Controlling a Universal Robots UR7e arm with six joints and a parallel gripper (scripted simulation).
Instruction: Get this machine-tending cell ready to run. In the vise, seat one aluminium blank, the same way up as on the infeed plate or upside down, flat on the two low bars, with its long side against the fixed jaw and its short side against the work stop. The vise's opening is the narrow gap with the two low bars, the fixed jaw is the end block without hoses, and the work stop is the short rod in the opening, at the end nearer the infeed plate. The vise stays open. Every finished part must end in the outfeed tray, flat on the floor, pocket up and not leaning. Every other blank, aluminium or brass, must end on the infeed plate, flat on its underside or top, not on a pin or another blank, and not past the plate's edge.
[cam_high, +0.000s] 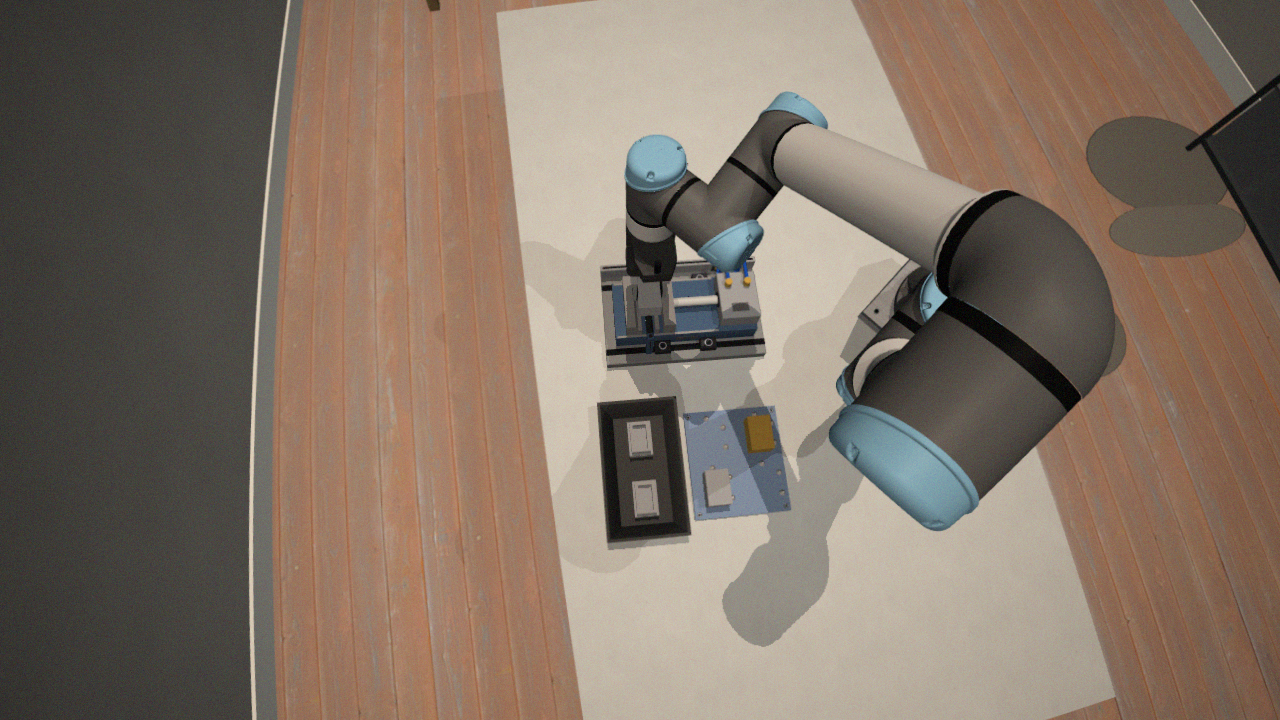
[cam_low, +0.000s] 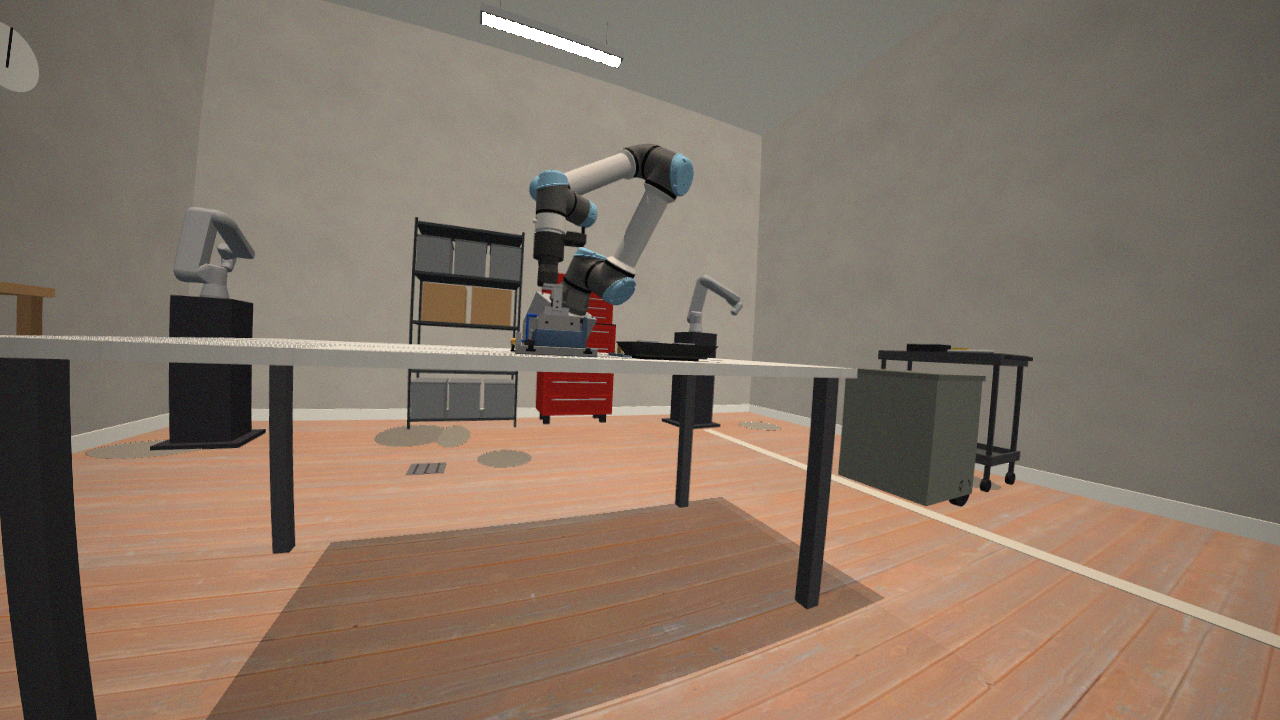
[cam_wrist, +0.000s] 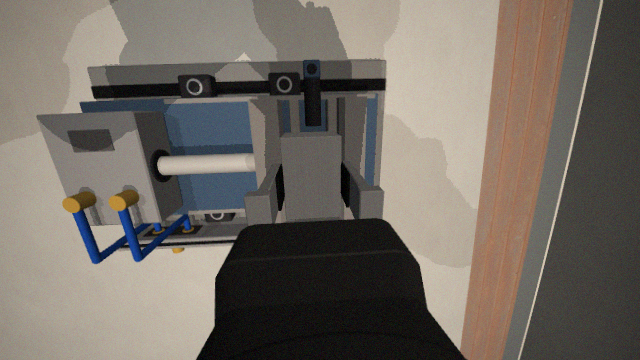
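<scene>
My gripper is now 5 cm above the fixed jaw and 3 cm short of it. Round my hand: black work stop rod: 5 cm to the left, 4 cm below, 1 cm ahead; then brass blank: 28 cm to the left, 13 cm behind, 10 cm below; then moving jaw: 5 cm below, 3 cm behind, 1 cm to the left.
</scene>
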